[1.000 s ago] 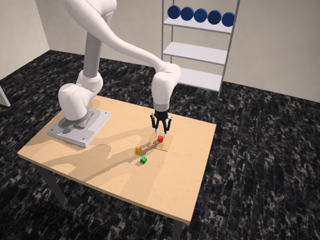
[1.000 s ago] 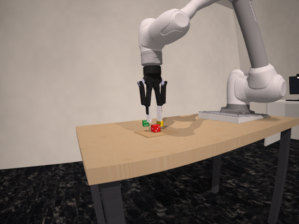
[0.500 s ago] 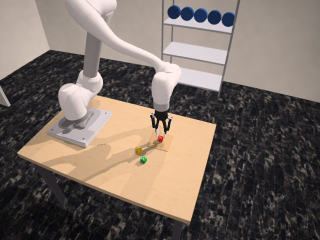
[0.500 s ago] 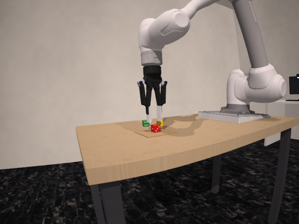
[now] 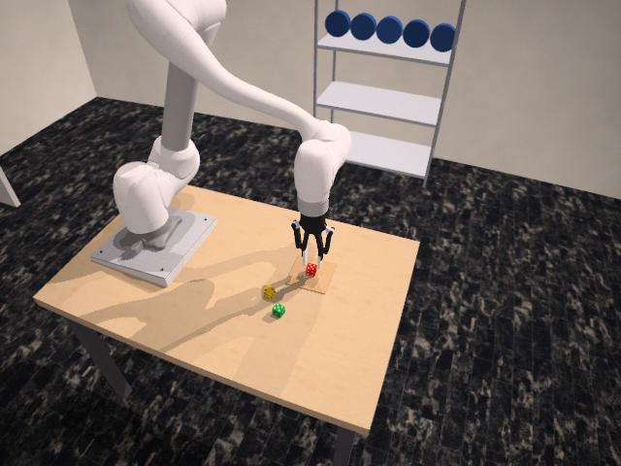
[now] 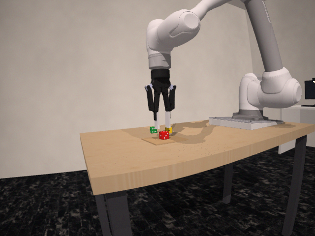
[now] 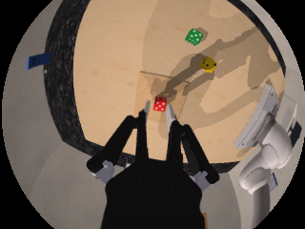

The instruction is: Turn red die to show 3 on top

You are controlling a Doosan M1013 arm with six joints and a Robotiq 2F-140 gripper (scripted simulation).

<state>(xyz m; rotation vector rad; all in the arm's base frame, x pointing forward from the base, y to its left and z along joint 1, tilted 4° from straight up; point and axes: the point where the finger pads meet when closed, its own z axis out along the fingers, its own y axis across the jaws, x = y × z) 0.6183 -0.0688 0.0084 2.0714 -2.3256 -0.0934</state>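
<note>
Right now the red die is 6 cm below my hand. The rest, counted from my hand: mat (8 cm below); green die (18 cm to the right, 7 cm behind, 6 cm below); yellow die (12 cm to the right, 12 cm behind, 6 cm below).
</note>
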